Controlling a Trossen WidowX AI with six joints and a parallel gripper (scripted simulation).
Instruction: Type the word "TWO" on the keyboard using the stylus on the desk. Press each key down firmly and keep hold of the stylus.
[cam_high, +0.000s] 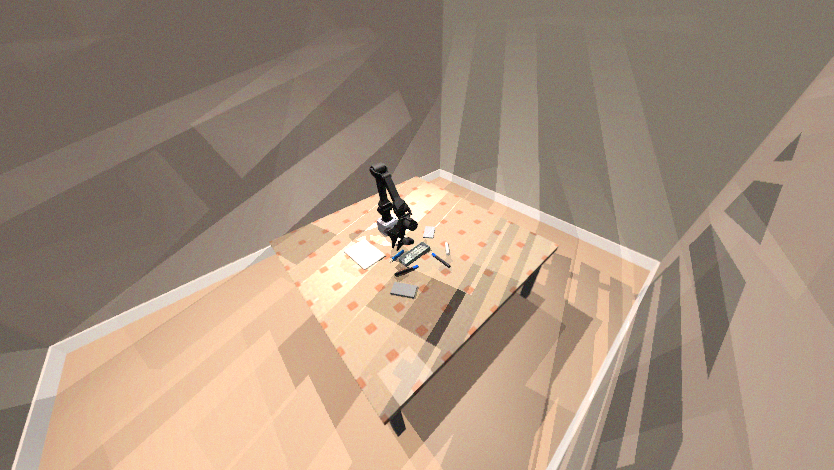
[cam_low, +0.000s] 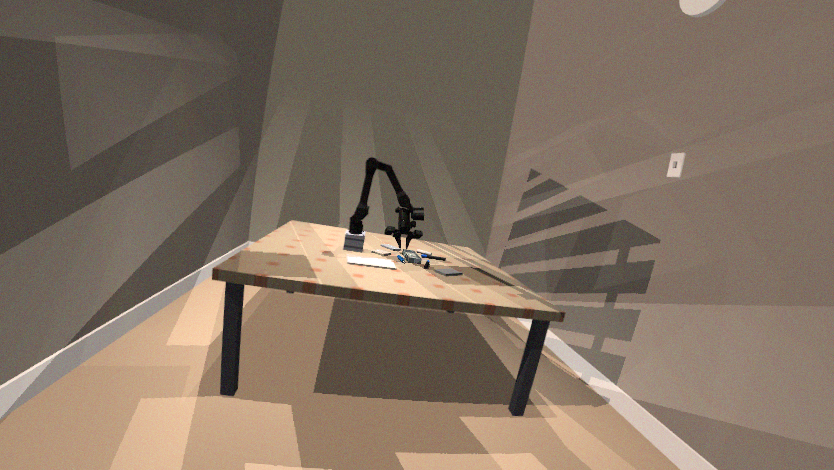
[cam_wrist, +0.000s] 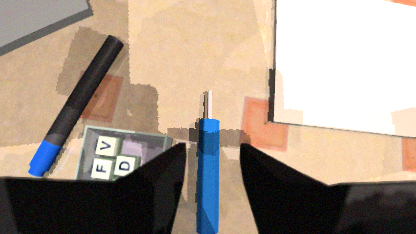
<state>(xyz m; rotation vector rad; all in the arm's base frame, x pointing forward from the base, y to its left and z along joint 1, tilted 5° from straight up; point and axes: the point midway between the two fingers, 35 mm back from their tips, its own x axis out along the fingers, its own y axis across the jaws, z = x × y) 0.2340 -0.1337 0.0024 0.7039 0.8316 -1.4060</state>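
Now: the blue stylus 10 mm to the right of my gripper tip and 60 mm below it. Round my gripper tip: white paper sheet 170 mm behind, 100 mm to the right, 60 mm below; then grey stylus tip 50 mm to the right, 60 mm below; then small white pad 80 mm behind, 120 mm to the left, 60 mm below.
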